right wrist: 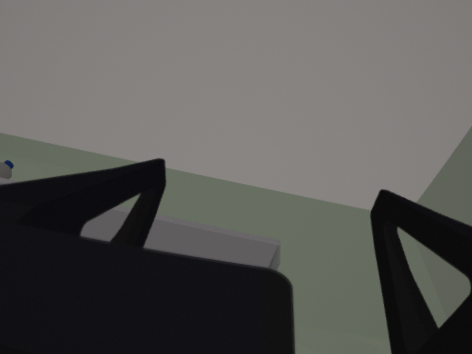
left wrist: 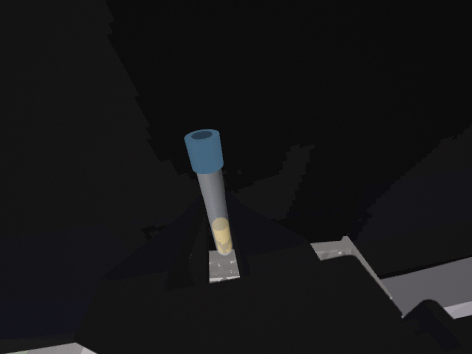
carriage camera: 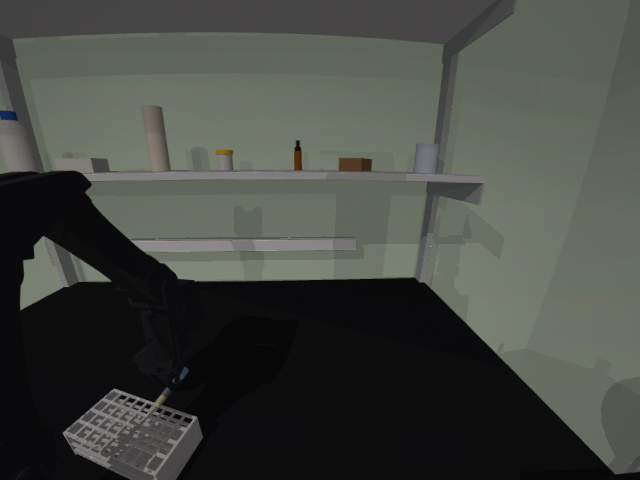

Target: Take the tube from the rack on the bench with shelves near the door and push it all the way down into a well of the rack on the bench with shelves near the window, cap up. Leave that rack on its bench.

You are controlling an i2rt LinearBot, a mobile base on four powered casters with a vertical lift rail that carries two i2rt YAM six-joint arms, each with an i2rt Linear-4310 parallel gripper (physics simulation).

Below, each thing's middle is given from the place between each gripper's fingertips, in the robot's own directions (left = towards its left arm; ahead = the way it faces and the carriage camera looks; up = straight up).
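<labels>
The clear tube with blue cap [left wrist: 204, 149] is 1 cm behind my left hand, and going by its middle, the clear tube with blue cap is nearer to my left hand than to my right hand.
My right hand is 23 cm short of the clear tube with blue cap, 67 cm to the right of it and 48 cm above it.
</labels>
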